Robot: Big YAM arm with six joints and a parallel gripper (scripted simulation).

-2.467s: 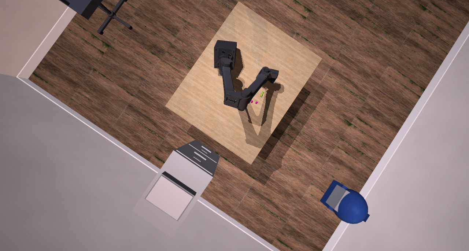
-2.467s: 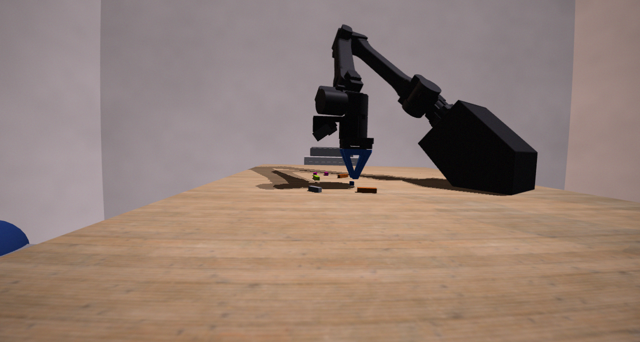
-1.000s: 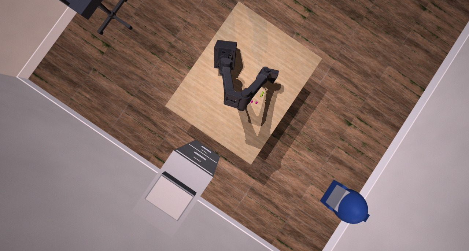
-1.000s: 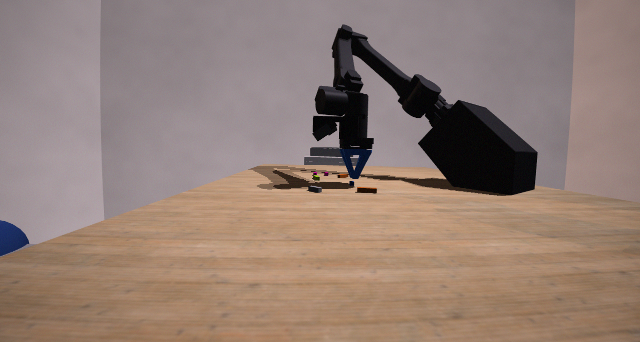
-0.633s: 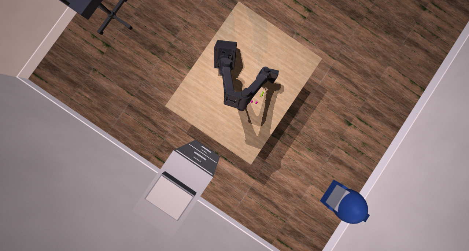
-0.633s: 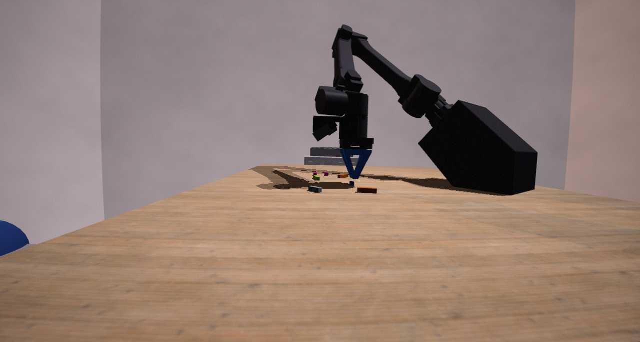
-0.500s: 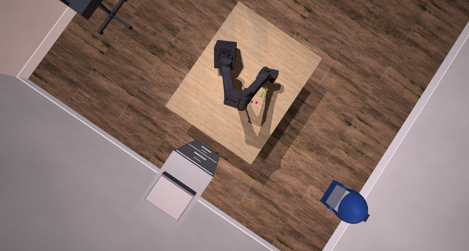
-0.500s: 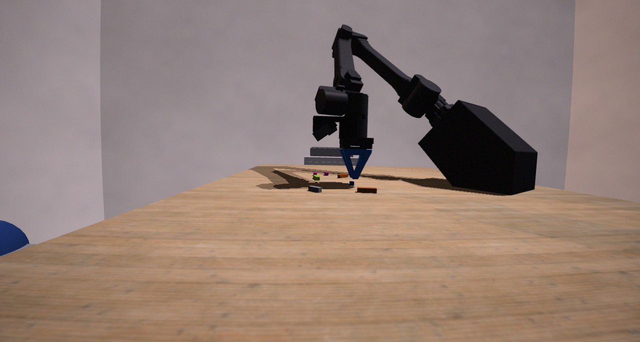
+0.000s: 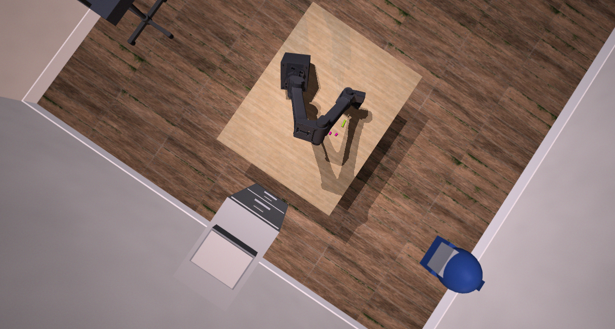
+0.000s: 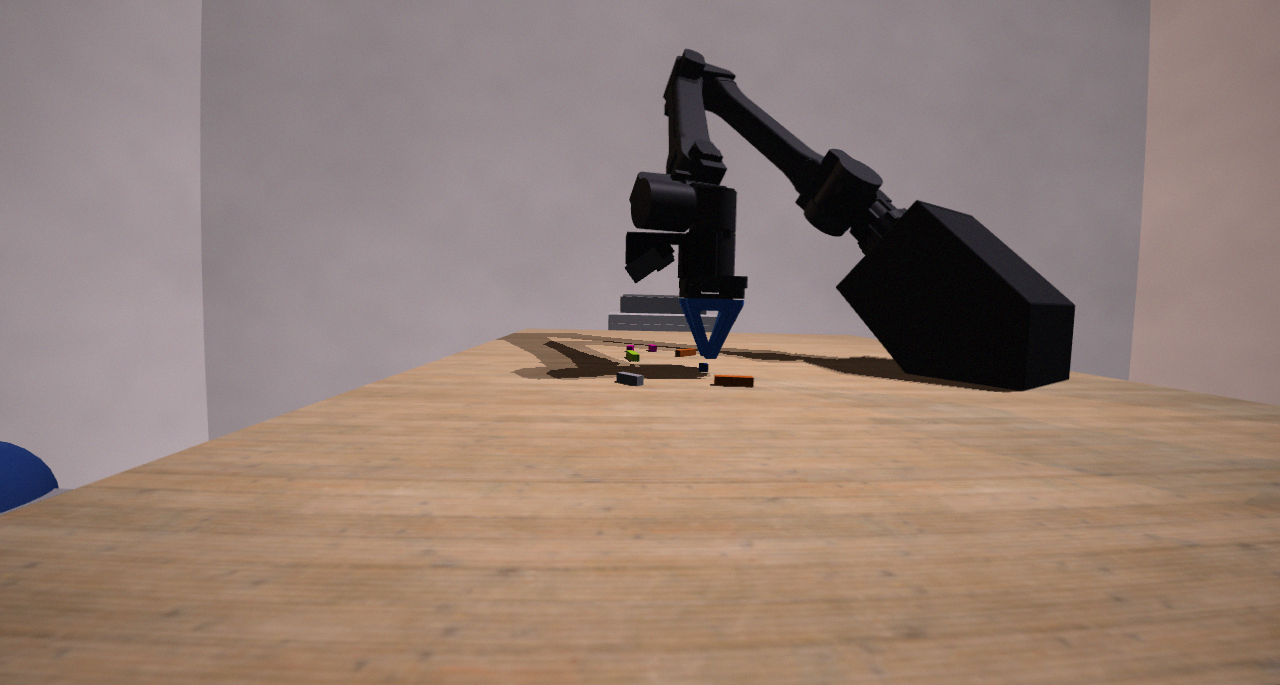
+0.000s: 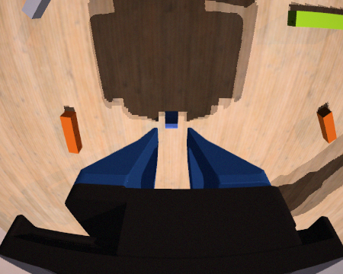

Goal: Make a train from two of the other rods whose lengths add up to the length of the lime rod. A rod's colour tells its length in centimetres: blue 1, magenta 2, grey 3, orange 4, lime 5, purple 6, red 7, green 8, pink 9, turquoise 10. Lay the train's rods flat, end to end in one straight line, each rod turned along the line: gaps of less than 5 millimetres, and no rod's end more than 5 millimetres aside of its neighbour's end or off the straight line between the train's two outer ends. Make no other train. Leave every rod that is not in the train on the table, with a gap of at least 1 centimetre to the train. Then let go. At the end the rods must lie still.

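My gripper is now 20 mm above the blue rod and 10 mm short of it. Also, from my hand: grey rod 120 mm ahead, 60 mm to the left, 20 mm below; then lime rod 120 mm to the right, 60 mm ahead, 20 mm below.
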